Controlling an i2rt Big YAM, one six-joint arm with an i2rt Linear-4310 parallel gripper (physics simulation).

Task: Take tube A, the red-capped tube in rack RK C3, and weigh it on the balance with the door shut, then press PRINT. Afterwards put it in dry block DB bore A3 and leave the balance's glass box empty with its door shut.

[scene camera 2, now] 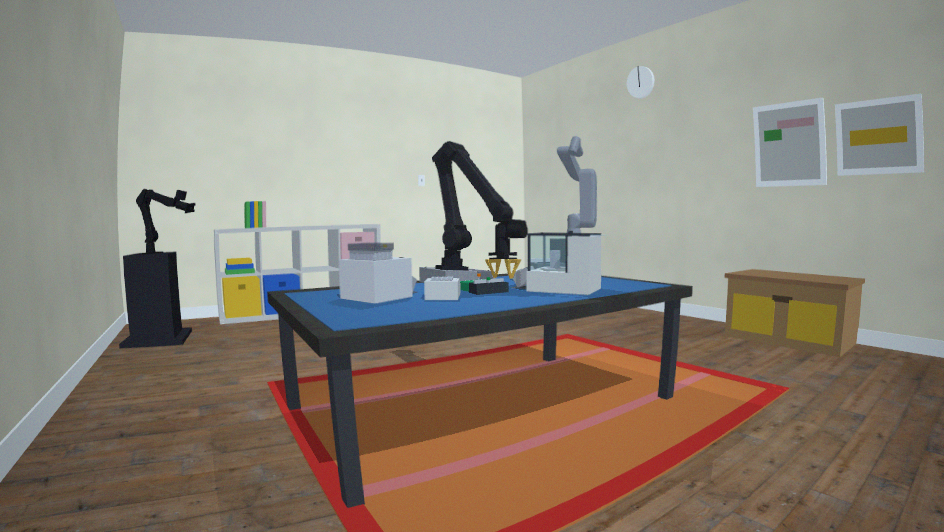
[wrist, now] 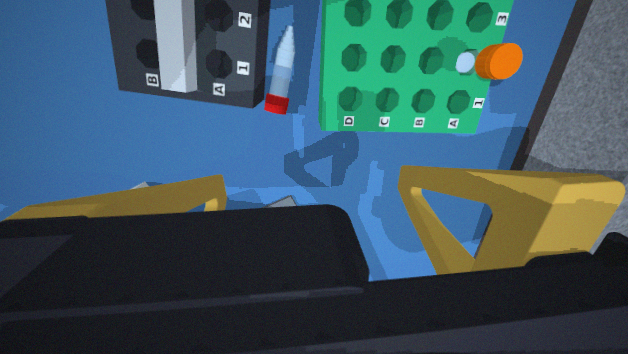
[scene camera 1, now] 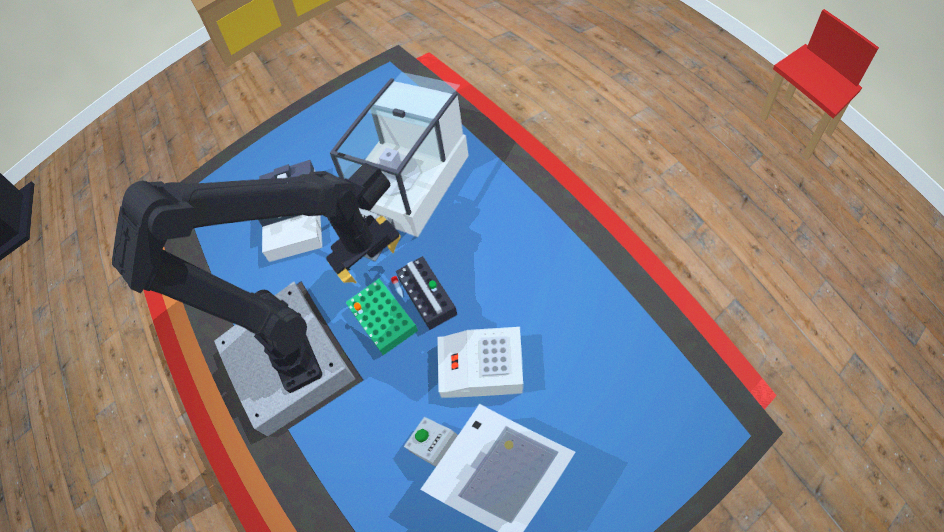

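The red-capped tube [scene camera 1: 397, 286] [wrist: 281, 77] lies on its side on the blue table top, in the gap between the green rack [scene camera 1: 395, 333] [wrist: 400, 80] and the black rack [scene camera 1: 409, 297] [wrist: 245, 92]. In the wrist view its cap faces my gripper. My gripper [scene camera 1: 371, 261] [scene camera 2: 503, 267] [wrist: 314, 181] is open and empty, above the table beside the rack ends numbered 1. The balance [scene camera 1: 440, 178] [scene camera 2: 565, 282] has a glass box with a small pale holder [scene camera 1: 390, 155] inside; I cannot tell whether its door is shut. The dry block [scene camera 1: 456, 383] [scene camera 2: 441, 289] has a grid of bores and a red display.
An orange-capped tube [scene camera 1: 356, 306] [wrist: 500, 61] stands in the green rack. A green-capped tube [scene camera 1: 432, 284] is in the black rack. A white device [scene camera 1: 290, 239] stands behind the arm. A green-button box [scene camera 1: 423, 437] and a large white unit [scene camera 1: 456, 477] stand beyond the dry block.
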